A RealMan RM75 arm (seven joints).
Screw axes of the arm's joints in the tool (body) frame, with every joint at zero. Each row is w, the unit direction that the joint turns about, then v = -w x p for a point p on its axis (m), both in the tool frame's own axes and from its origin. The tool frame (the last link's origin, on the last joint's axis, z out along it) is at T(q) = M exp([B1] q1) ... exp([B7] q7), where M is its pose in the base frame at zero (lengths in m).
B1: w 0 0 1 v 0 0 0
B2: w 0 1 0 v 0.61 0 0
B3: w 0 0 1 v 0 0 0
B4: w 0 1 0 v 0.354 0 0
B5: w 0 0 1 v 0 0 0
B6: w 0 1 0 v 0.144 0 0
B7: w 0 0 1 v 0 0 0
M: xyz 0 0 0.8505 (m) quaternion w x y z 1 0 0 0
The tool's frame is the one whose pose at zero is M.
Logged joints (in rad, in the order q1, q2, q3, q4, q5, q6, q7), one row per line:
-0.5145 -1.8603 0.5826 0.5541 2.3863 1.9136 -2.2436
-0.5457 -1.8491 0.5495 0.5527 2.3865 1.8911 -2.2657
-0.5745 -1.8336 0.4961 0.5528 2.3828 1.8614 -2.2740
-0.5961 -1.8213 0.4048 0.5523 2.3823 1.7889 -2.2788
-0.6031 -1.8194 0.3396 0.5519 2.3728 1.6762 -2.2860
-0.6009 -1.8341 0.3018 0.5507 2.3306 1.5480 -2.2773
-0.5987 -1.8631 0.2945 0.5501 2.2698 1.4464 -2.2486
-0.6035 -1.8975 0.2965 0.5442 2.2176 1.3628 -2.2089
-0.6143 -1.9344 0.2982 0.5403 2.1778 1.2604 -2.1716
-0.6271 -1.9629 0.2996 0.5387 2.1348 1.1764 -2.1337
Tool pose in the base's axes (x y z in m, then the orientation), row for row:
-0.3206 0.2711 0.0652 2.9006 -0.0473 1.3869
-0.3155 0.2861 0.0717 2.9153 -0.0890 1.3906
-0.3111 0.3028 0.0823 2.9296 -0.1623 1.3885
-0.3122 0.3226 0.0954 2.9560 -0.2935 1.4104
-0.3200 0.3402 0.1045 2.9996 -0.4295 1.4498
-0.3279 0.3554 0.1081 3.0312 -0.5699 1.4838
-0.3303 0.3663 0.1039 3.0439 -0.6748 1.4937
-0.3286 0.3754 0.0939 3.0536 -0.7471 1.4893
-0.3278 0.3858 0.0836 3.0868 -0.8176 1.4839
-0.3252 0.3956 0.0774 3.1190 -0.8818 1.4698
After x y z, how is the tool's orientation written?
As angles about the fixed x, y, z axes (roll, pitch, yaw), in radians.
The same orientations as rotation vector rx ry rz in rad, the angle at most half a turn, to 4 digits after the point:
2.2919 1.8938 0.2842
2.3193 1.9151 0.3218
2.3660 1.9353 0.3991
-2.3474 -1.9431 -0.5268
-2.2002 -1.8888 -0.6101
-2.0588 -1.8266 -0.6970
-1.9738 -1.7653 -0.7695
-1.9248 -1.7135 -0.8195
-1.8610 -1.6657 -0.8438
-1.8089 -1.6174 -0.8679

